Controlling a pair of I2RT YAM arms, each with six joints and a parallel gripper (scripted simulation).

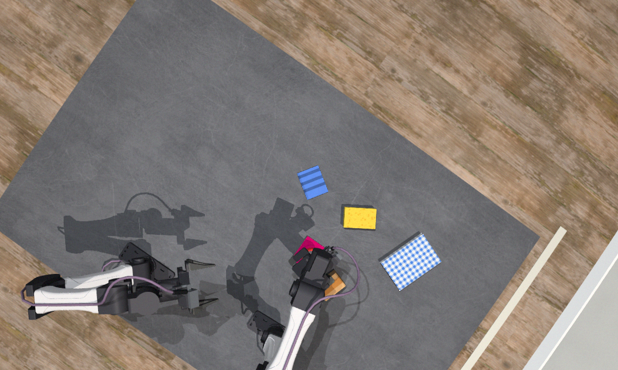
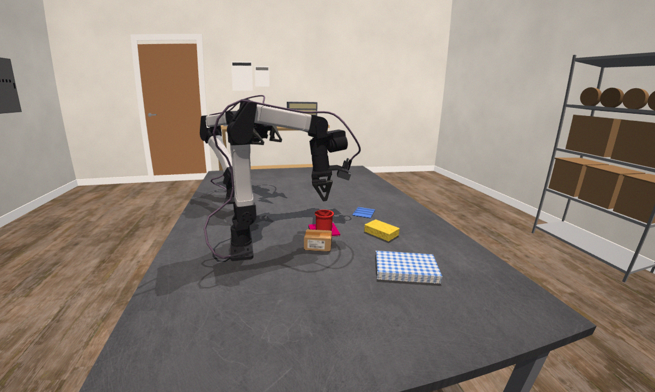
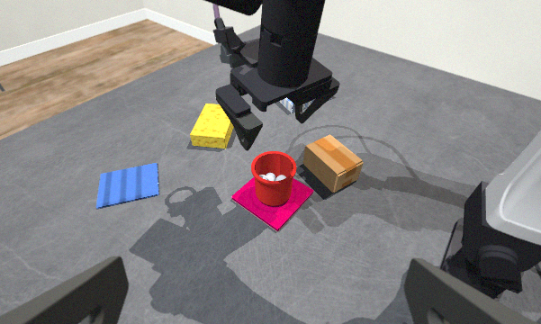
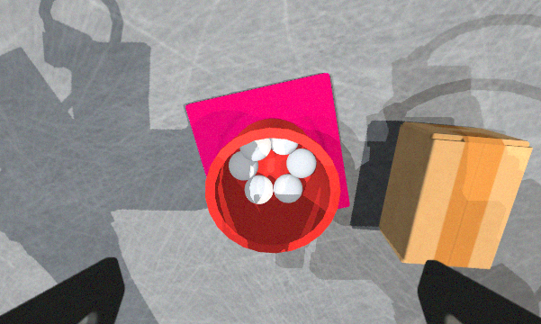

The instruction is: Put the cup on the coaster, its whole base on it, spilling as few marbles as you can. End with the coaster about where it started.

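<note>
The red cup lies 11 cm below my right hand. From my right hand the other things lie so: cardboard box (12 cm below, 11 cm to the right, 6 cm behind); pink square coaster (14 cm below); yellow sponge (20 cm ahead, 13 cm below, 9 cm to the right).
</note>
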